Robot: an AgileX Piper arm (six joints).
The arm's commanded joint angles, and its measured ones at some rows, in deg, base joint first. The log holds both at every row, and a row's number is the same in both.
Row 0, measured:
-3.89, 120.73, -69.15, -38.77, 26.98, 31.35
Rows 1 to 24, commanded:
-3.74, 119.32, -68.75, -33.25, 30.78, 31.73
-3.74, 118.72, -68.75, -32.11, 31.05, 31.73
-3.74, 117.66, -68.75, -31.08, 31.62, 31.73
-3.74, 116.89, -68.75, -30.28, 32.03, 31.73
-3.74, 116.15, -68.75, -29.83, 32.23, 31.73
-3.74, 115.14, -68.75, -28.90, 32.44, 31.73
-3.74, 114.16, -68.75, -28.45, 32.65, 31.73
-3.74, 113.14, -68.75, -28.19, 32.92, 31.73
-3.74, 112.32, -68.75, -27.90, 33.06, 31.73
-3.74, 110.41, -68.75, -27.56, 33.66, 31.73
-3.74, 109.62, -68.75, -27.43, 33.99, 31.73
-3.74, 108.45, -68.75, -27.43, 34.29, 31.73
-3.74, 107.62, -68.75, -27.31, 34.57, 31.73
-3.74, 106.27, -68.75, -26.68, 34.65, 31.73
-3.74, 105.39, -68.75, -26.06, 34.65, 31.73
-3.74, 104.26, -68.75, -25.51, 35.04, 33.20
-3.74, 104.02, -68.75, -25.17, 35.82, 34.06
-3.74, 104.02, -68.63, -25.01, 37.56, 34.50
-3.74, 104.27, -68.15, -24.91, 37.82, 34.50
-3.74, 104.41, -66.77, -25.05, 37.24, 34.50
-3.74, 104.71, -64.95, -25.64, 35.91, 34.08
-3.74, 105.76, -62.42, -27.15, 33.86, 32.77
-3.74, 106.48, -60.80, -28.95, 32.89, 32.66
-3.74, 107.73, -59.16, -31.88, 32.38, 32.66
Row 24, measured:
-3.89, 105.10, -63.89, -26.16, 35.25, 33.69
